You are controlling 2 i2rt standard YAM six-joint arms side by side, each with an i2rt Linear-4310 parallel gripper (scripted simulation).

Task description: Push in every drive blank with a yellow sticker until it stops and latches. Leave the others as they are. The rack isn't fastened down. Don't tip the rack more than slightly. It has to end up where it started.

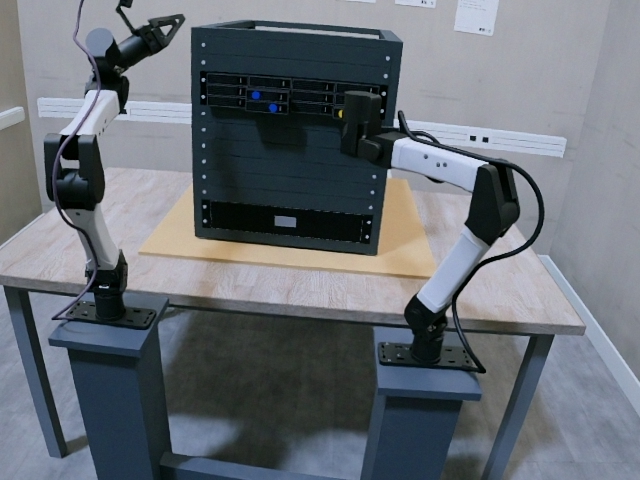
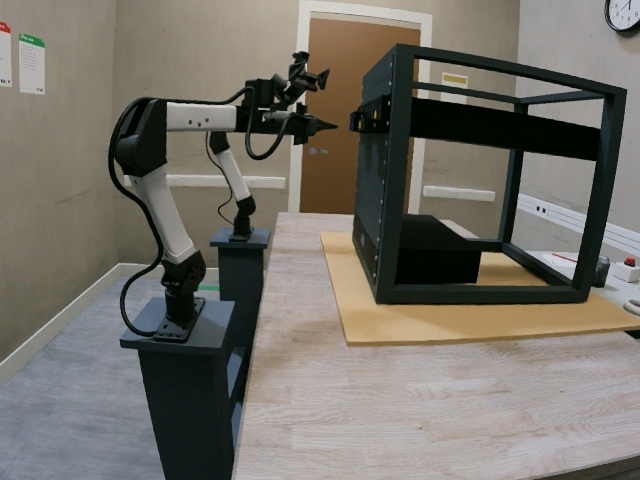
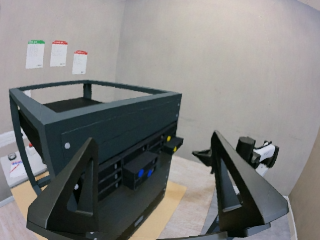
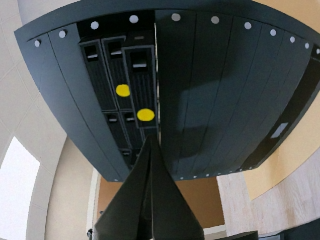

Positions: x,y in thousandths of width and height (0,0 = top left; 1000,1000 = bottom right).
Labels:
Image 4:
my right gripper: 477,577
yellow-stickered blank: 348,194

